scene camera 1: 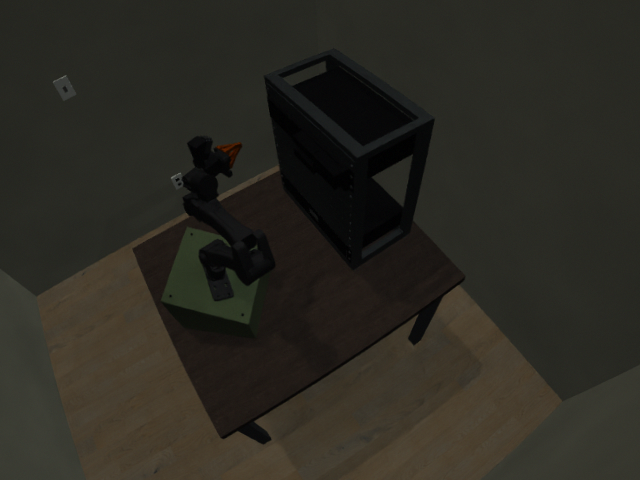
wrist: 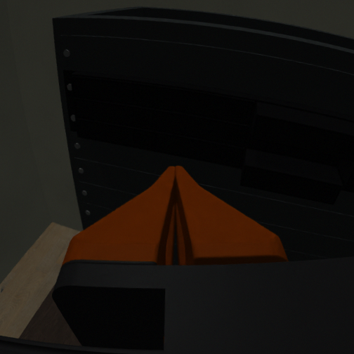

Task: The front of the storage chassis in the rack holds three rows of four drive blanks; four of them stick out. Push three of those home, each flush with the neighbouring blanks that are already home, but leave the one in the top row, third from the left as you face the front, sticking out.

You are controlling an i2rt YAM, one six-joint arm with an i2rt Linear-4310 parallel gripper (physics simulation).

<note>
I see a rack (scene camera 1: pixel 332 133).
The rack shows as well in the wrist view (wrist: pixel 249 107).
</note>
